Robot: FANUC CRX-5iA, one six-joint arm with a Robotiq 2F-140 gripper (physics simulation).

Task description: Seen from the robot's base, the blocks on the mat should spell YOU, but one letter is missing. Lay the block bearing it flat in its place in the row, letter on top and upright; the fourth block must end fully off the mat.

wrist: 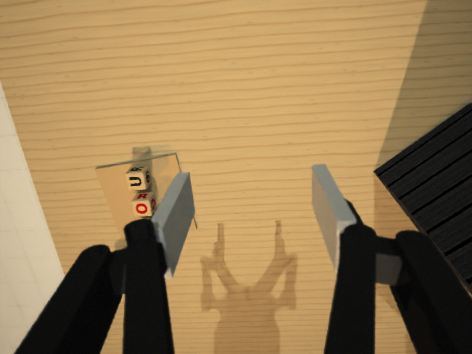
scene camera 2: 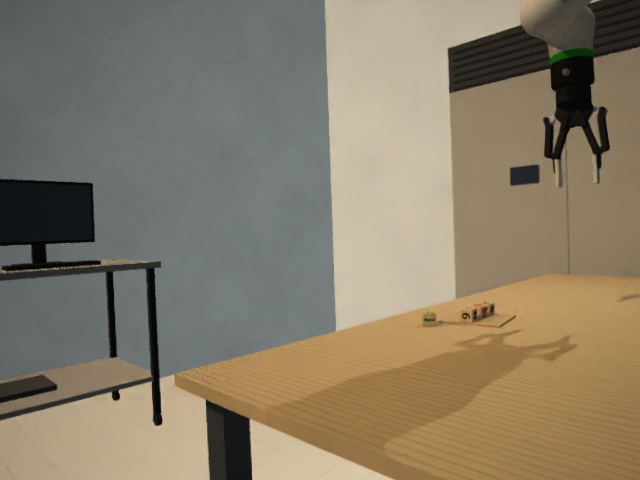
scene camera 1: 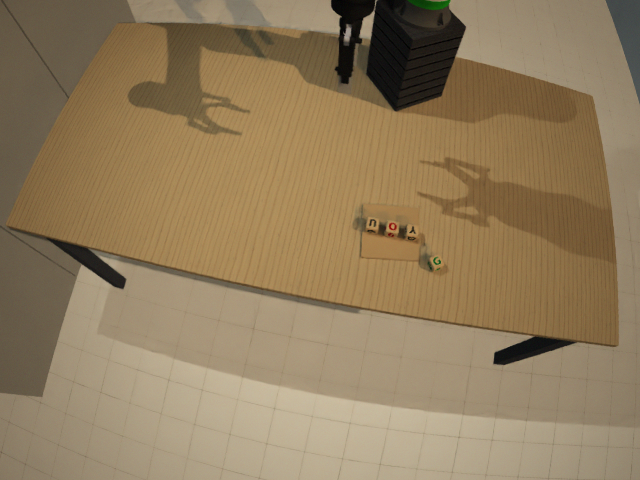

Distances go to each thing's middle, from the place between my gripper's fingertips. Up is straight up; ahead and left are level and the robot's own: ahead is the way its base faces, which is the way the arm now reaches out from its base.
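Labels:
The mat [wrist: 112, 179] is 310 mm below my hand, and it is also 170 mm ahead of my hand and 170 mm to the left of it.

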